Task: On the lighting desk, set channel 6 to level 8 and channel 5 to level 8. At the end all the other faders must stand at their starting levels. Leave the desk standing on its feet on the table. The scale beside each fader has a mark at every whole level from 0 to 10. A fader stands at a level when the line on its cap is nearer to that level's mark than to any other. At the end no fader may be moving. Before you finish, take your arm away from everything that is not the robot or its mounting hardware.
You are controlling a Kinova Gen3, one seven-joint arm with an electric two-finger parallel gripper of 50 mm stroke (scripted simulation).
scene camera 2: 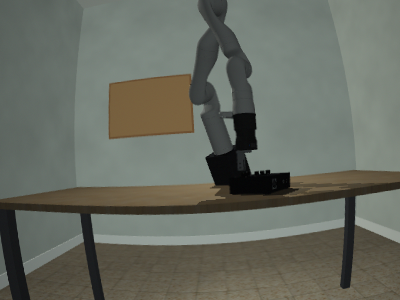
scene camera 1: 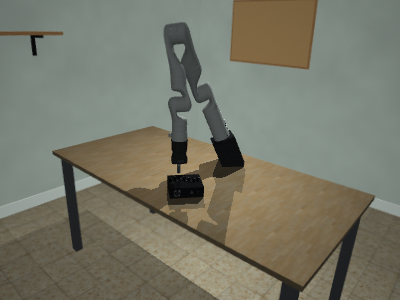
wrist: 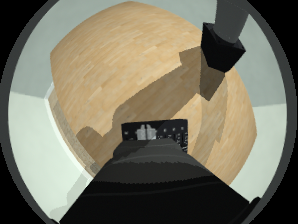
Labels:
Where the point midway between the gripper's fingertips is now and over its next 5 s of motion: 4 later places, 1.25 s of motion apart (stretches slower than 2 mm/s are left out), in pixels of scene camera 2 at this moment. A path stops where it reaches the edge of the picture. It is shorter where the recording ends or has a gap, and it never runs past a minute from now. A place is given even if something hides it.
My gripper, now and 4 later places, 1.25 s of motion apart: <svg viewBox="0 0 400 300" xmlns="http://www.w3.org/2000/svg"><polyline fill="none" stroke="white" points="241,170 242,173 246,173 250,173 252,173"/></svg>

